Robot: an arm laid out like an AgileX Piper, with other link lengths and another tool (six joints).
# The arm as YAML. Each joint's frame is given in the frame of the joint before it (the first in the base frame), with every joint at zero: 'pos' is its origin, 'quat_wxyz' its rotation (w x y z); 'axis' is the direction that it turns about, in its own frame. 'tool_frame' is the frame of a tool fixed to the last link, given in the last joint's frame.
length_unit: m
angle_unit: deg
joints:
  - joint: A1
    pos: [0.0, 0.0, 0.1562]
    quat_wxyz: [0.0, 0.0, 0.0, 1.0]
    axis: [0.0, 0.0, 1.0]
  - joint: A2
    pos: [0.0, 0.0, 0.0]
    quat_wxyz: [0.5, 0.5, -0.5, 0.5]
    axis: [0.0, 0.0, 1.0]
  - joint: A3
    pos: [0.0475, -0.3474, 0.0]
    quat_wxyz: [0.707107, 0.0, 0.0, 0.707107]
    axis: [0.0, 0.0, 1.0]
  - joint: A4
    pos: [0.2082, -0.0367, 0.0]
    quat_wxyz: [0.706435, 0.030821, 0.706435, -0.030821]
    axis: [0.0, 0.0, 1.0]
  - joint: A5
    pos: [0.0, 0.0, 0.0]
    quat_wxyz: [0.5, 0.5, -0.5, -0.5]
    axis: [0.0, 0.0, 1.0]
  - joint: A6
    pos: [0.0, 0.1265, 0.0]
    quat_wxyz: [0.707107, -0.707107, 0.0, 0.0]
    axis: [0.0, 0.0, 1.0]
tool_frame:
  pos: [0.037, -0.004, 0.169]
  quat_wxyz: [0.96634, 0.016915, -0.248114, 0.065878]
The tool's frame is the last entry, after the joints.
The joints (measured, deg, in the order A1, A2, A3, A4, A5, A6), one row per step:
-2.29 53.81 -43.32 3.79 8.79 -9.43
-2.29 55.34 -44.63 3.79 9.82 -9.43
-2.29 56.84 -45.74 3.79 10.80 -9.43
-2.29 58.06 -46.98 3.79 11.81 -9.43
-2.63 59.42 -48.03 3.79 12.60 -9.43
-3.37 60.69 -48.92 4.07 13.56 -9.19
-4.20 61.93 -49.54 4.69 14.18 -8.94
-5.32 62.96 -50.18 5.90 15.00 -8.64
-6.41 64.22 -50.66 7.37 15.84 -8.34
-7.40 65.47 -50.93 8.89 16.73 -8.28
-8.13 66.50 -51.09 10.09 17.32 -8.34
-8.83 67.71 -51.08 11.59 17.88 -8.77
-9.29 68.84 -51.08 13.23 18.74 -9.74
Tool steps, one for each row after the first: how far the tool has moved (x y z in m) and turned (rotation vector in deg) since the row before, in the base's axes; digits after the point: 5 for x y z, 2 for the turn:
0.00739 0.00006 -0.00289 0.06 1.25 0.07
0.00708 0.00005 -0.00441 0.06 1.37 0.06
0.00586 0.00011 -0.00184 0.05 0.99 0.07
0.00645 -0.00217 -0.00342 0.05 1.10 -0.29
0.00557 -0.00473 -0.00516 0.58 1.31 -0.79
0.00533 -0.00533 -0.00566 0.93 1.18 -0.95
0.00399 -0.00677 -0.00505 1.58 1.09 -1.32
0.00447 -0.00641 -0.00806 1.90 1.44 -1.32
0.00375 -0.00537 -0.01008 1.79 1.66 -1.13
0.00301 -0.00386 -0.00816 1.33 1.28 -0.82
0.00321 -0.00316 -0.01061 1.36 1.56 -0.68
0.00236 -0.00043 -0.01125 1.09 1.75 -0.14

